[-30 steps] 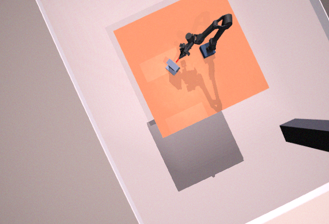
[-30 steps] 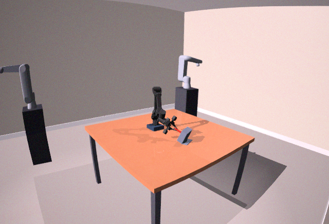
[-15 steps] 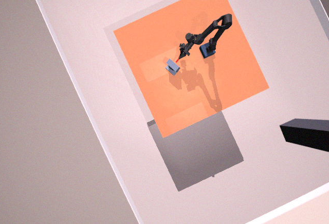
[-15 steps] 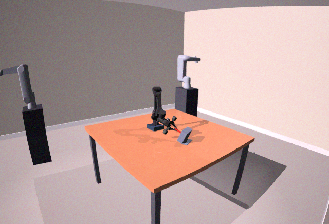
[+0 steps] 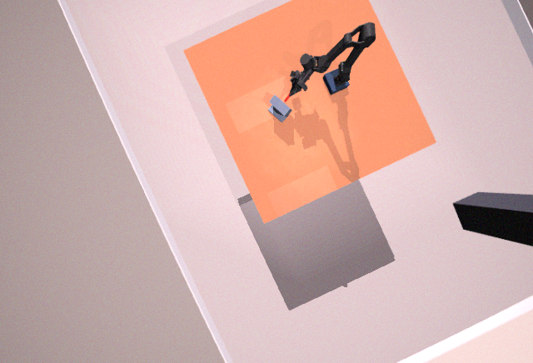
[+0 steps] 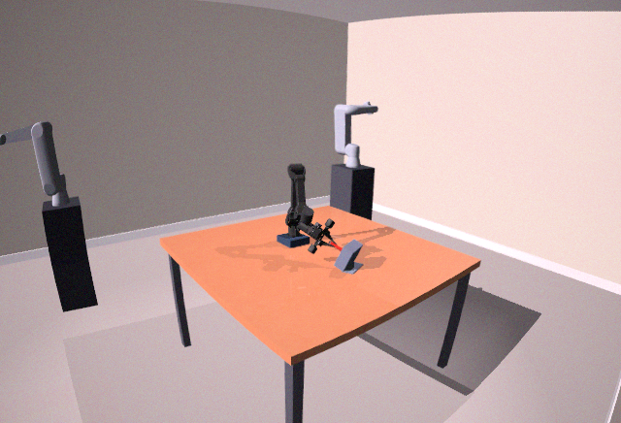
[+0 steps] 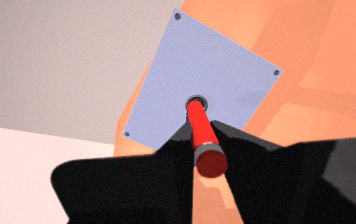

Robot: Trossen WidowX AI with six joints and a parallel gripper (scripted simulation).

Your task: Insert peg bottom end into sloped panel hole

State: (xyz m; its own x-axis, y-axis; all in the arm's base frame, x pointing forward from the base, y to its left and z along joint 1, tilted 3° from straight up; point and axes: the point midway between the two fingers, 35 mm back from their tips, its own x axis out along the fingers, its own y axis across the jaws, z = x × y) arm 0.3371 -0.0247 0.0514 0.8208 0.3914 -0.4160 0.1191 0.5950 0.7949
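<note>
Right now my gripper tip is 10 mm past the red peg, 10 mm to the left of it and 10 mm below it. The rest, counted from my gripper tip: sloped panel (60 mm ahead, 30 mm to the left, 30 mm below).
</note>
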